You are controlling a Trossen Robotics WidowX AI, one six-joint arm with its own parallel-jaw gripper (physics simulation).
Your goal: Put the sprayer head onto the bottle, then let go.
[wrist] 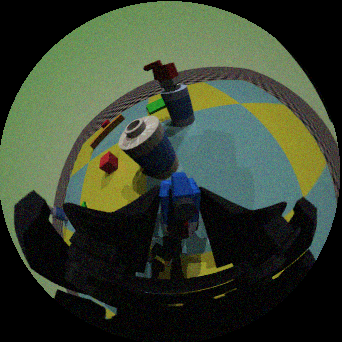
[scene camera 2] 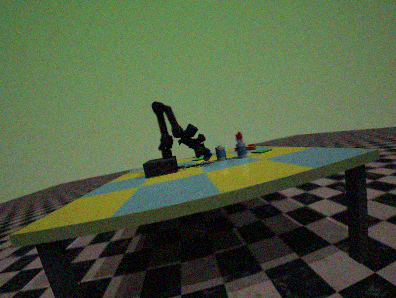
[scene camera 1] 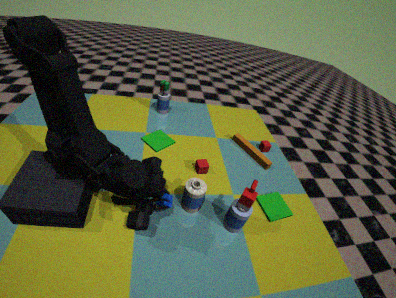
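Where they show: gripper, fingertip midpoint: (wrist: 178,190) (scene camera 2: 209,153) (scene camera 1: 167,201); arm's base at its link origin: (scene camera 2: 167,158) (scene camera 1: 69,170).
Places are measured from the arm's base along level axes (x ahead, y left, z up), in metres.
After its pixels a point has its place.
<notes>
The open-topped bottle (scene camera 1: 193,195) @(x 0.352, y -0.104, z 0.000 m) (scene camera 2: 221,153) @(x 0.360, y -0.105, z -0.039 m) (wrist: 154,152) @(x 0.335, y -0.086, z -0.019 m), white on top with a blue band, stands upright on the table. My gripper (scene camera 1: 152,210) (scene camera 2: 206,155) @(x 0.281, y -0.101, z -0.024 m) (wrist: 178,190) @(x 0.281, y -0.101, z -0.024 m) is shut on the blue sprayer head (scene camera 1: 164,201) @(x 0.270, y -0.111, z -0.010 m) (wrist: 180,192) @(x 0.264, y -0.109, z 0.019 m). It holds the head low over the table, beside the bottle on the side toward the arm's base, apart from the bottle's neck. In the wrist view the head's blue top points toward the bottles, and its lower end is dark and partly hidden between the fingers.
A bottle (scene camera 1: 237,216) @(x 0.461, y -0.182, z -0.003 m) (scene camera 2: 242,149) @(x 0.475, y -0.189, z -0.034 m) (wrist: 179,106) @(x 0.452, y -0.154, z -0.032 m) with a red sprayer head stands beyond the open one. A green-topped bottle (scene camera 1: 163,102) @(x 0.315, y 0.465, z -0.024 m) stands at the back. Red cubes (scene camera 1: 202,166) @(x 0.426, y 0.057, z -0.051 m) (scene camera 1: 265,146) @(x 0.755, y 0.173, z -0.055 m), an orange bar (scene camera 1: 252,151) @(x 0.678, y 0.149, z -0.063 m) and green squares (scene camera 1: 158,140) @(x 0.281, y 0.239, z -0.080 m) (scene camera 1: 274,206) @(x 0.656, y -0.121, z -0.080 m) lie on the table.
</notes>
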